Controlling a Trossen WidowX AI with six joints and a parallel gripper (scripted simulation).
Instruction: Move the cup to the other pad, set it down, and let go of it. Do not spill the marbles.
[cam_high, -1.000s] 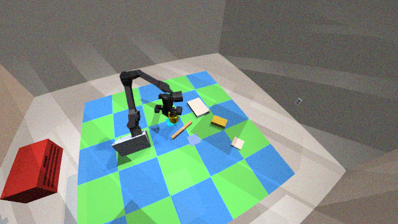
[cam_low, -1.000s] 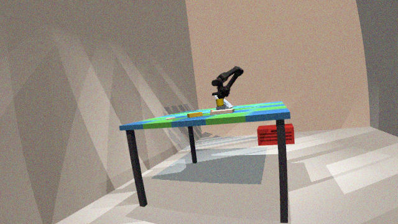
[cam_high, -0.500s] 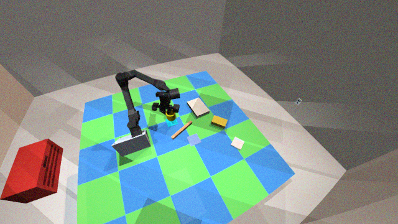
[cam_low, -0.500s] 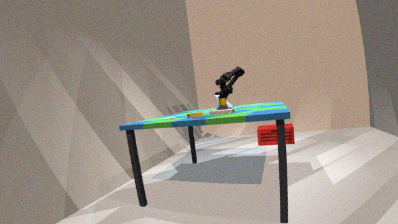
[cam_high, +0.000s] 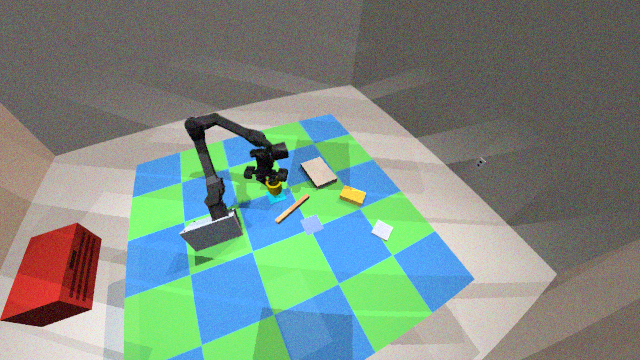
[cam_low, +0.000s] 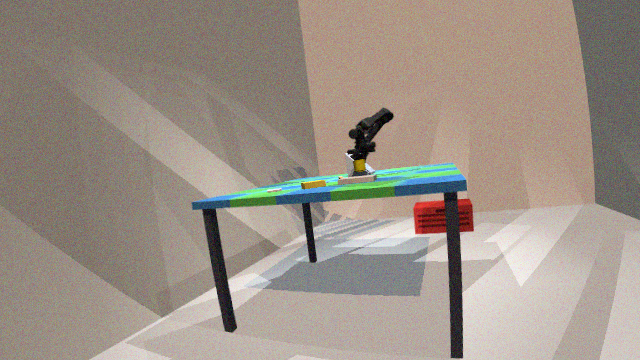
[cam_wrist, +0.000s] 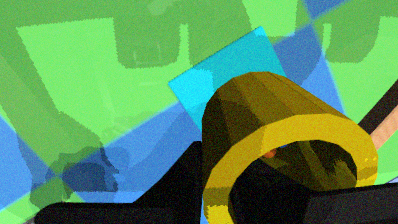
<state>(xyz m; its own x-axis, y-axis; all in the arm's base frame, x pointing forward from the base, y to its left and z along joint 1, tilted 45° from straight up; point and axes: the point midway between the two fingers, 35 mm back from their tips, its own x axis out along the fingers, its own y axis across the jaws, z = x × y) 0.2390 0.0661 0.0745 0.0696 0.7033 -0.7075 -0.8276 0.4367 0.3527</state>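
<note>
Now: the cyan pad 8 cm below my gripper tip, 2 cm ahead of it and 1 cm to the right of it. The rest, counted from my gripper tip: wooden stick (13 cm to the right, 7 cm below, 6 cm ahead); then orange marble (3 cm to the right, 2 cm below, 2 cm ahead); then cup (2 cm to the right, 2 cm ahead).
</note>
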